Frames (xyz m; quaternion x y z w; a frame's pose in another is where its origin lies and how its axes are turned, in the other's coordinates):
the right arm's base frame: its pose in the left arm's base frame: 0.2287 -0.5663 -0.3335 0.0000 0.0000 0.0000 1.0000
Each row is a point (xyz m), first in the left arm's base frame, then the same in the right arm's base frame.
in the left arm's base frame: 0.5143 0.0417 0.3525
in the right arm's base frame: 0.2856 0.6080 0.6860
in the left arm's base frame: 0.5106 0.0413 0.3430
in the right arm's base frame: 0.2819 0.6076 0.6765
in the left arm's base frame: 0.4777 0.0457 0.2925
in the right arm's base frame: 0.2490 0.6120 0.6260
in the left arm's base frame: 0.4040 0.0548 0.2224
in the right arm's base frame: 0.1753 0.6211 0.5559
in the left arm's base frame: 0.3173 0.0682 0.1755
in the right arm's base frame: 0.0886 0.6345 0.5090
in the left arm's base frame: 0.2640 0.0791 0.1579
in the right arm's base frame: 0.0353 0.6454 0.4914
